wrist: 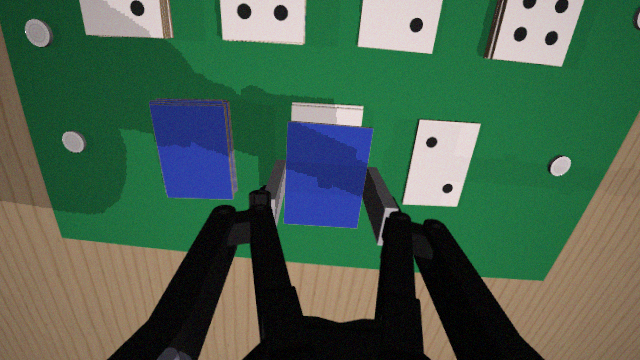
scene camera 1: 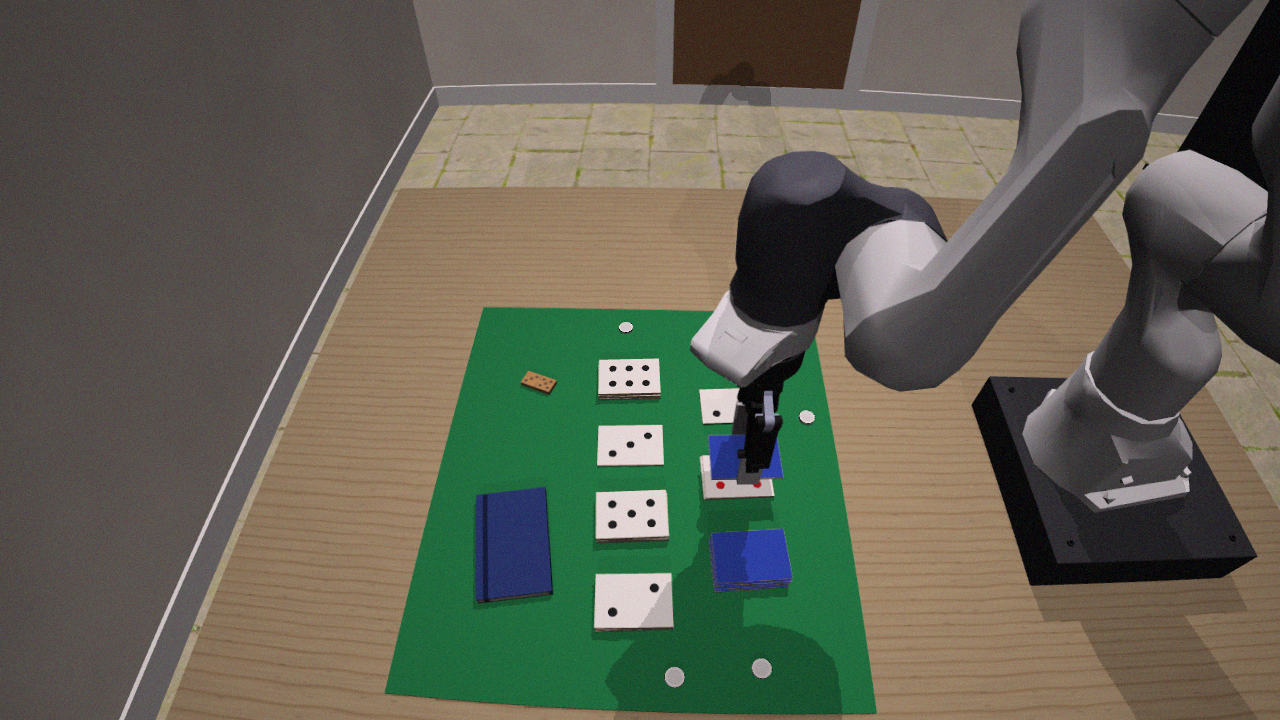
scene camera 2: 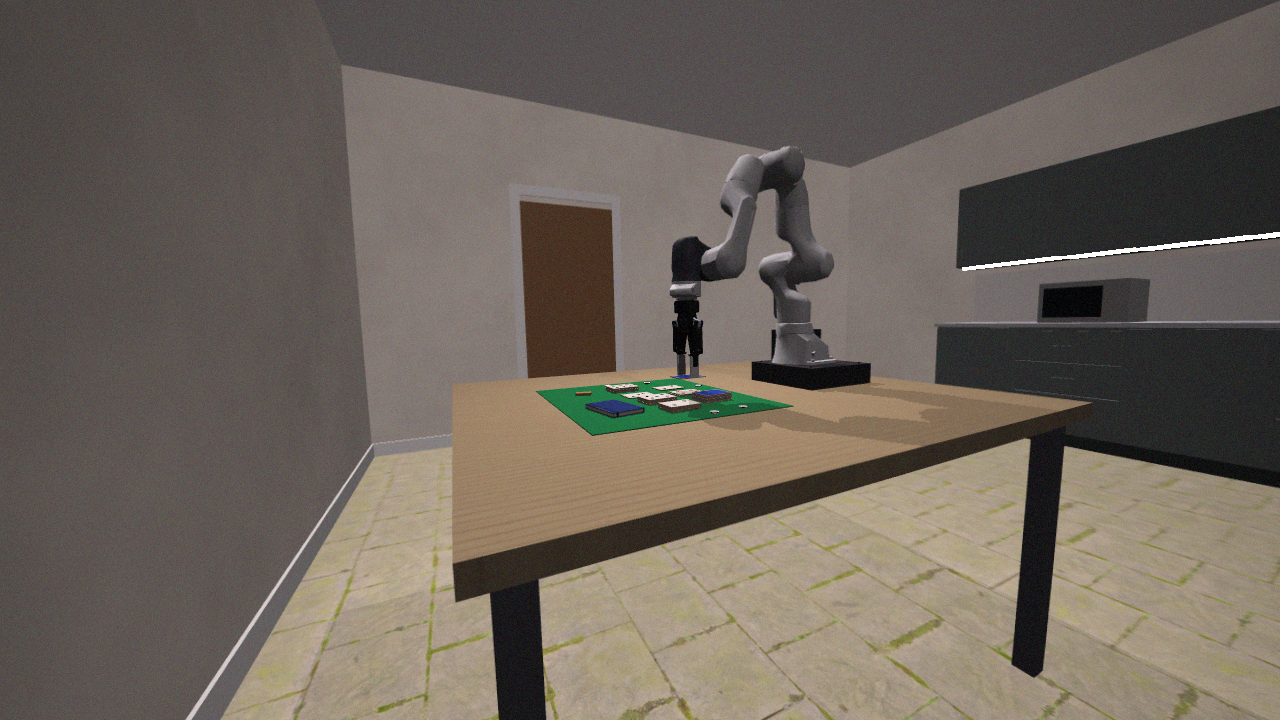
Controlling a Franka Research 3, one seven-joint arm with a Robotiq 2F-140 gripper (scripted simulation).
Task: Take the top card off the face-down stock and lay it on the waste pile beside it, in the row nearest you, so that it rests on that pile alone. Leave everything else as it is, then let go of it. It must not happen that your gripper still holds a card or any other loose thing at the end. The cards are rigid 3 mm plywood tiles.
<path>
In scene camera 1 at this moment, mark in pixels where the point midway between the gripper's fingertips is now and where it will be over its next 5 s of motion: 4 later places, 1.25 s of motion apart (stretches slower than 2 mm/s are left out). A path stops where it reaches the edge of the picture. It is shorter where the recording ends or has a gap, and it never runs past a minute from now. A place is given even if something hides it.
My gripper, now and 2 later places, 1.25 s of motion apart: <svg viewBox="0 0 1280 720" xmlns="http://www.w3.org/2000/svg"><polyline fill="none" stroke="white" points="744,456 739,472 737,472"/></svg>
</path>
